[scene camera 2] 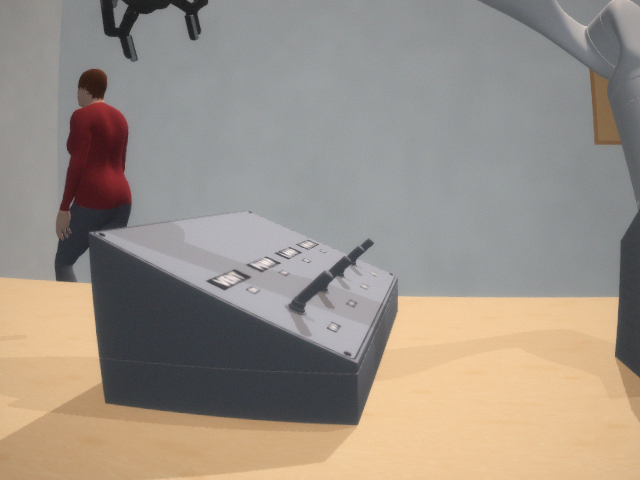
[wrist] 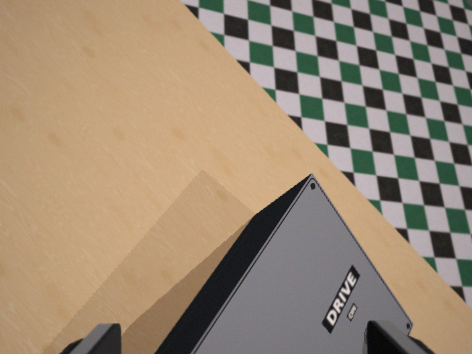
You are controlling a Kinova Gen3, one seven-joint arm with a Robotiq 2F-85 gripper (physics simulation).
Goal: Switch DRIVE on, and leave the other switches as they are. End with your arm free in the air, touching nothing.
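Frame: origin at the arm's base, x ahead, y left, z up, level; centimetres.
Where they show: gripper, fingertip midpoint: (scene camera 2: 164, 49) (wrist: 244, 349).
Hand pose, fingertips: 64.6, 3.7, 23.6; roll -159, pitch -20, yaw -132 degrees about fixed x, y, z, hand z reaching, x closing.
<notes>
Each offset is from my fingertips to the centre of the thing, as dx, dy, dz. "*": to the spot under its first point. Level surfaces: height alone.
A dark console @(-14.7, -3.2, -34.8) (scene camera 2: 222, 330) with a sloped grey panel stands on the table. In the scene view, several black levers stand in a row and overlap; all lean alike, toward the panel's low edge. The nearest lever @(-26.9, +12.7, -29.8) (scene camera 2: 312, 290) is in line with the VENT label @(-18.8, +14.4, -28.9) (scene camera 2: 228, 279). The farthest lever @(-19.6, -22.6, -29.8) (scene camera 2: 367, 243) is at the far end, in line with a label @(-11.5, -20.9, -28.9) (scene camera 2: 307, 244) too small to read. In the wrist view, the DRIVE label (wrist: 341, 299) and a small ON mark @(* -13.9, -21.4, -30.0) (wrist: 352, 312) show; its lever does not. My gripper (scene camera 2: 162, 49) (wrist: 243, 332) is open and empty, high above the console.
The wooden table @(dz -41.0) (scene camera 2: 491, 413) (wrist: 100, 125) bears the console. A checkered floor (wrist: 380, 115) lies beyond the table's edge. A person in a red top (scene camera 2: 100, 155) stands behind the console at the left. My arm (scene camera 2: 622, 108) reaches in from the right.
</notes>
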